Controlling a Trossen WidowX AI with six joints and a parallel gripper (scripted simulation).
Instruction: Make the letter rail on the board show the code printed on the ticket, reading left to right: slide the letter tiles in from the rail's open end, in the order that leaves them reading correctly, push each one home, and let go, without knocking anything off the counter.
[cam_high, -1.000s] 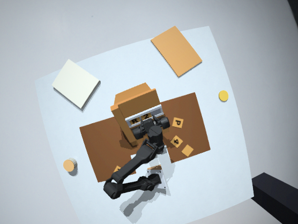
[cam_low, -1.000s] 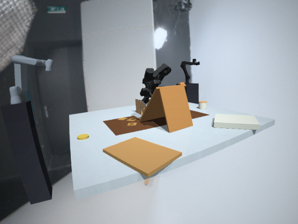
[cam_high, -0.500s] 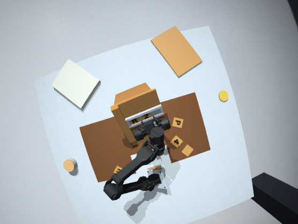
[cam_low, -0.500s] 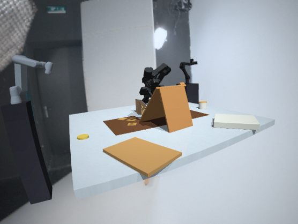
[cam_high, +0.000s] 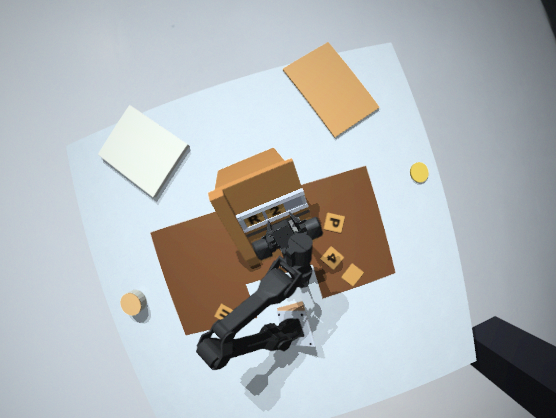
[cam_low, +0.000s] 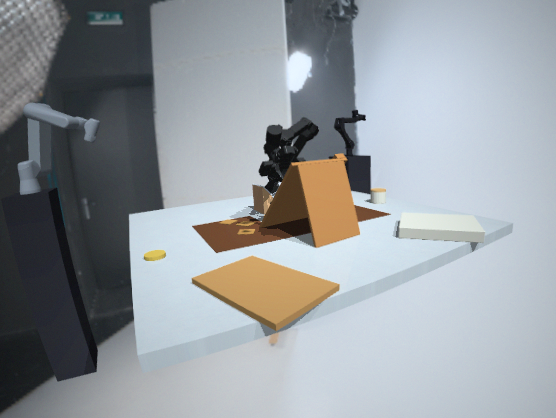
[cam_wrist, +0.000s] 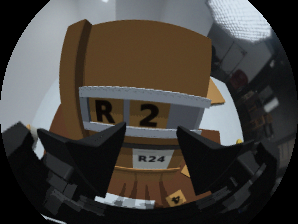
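Right now my gripper tip is 4 cm past the white ticket, 2 cm to the left of it and 9 cm above it. From my gripper tip the other things lie so: brown mat: 15 cm behind, 6 cm to the left, 18 cm below; orange slab: 36 cm ahead, 31 cm to the right, 17 cm below; cream slab: 36 cm ahead, 38 cm to the left, 16 cm below.
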